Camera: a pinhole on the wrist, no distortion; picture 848 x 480 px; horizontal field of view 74.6 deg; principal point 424.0 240.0 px. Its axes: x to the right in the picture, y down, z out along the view. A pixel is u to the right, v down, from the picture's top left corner.
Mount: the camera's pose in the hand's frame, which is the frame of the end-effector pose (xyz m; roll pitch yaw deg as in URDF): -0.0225 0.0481 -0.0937 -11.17 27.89 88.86
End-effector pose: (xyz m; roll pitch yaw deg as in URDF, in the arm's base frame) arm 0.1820 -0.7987 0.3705 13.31 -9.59 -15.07
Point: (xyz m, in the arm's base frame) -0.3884 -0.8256 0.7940
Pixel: outside the picture
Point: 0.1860 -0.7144 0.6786
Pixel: 296.3 45.3
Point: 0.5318 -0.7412 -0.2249
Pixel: behind the camera
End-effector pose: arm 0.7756 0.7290 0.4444 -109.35 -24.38 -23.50
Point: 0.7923 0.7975 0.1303
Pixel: 510.6 339.4
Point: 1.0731 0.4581 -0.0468
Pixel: outside the picture
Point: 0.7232 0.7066 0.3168
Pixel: 476.1 457.6
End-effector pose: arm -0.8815 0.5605 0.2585 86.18 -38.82 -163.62
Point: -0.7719 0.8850 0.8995
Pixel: outside the picture
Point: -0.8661 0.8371 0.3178
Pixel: 198.6 152.9
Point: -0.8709 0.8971 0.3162
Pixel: 193.4 165.2
